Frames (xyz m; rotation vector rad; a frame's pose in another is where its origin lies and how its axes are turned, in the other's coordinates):
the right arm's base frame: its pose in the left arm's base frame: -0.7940 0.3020 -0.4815 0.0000 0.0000 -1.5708
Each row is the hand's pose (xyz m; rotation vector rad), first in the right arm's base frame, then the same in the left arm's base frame.
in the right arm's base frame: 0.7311 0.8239 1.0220 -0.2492 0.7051 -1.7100
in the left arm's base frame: 0.0299 -0.4291 0.5405 -0.4104 -0.8590 2.7837
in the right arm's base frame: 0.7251 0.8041 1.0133 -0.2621 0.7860 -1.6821
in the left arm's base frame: 0.0101 -0.4231 0.5318 -0.4727 -0.9458 2.7599
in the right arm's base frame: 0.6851 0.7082 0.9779 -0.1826 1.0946 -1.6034
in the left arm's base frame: -0.0858 -0.3831 0.4964 -0.8166 -1.1436 2.6194
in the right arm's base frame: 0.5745 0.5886 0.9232 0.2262 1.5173 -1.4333
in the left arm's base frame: -0.2054 -0.2725 0.4417 -1.5354 -1.1370 2.3235
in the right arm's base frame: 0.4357 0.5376 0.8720 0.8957 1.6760 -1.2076
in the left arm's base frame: -0.2564 -0.1337 0.3905 -2.2365 -0.6786 1.9840
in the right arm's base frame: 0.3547 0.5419 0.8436 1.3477 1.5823 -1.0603
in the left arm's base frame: -0.2521 -0.0527 0.3621 -2.5368 -0.2031 1.7821
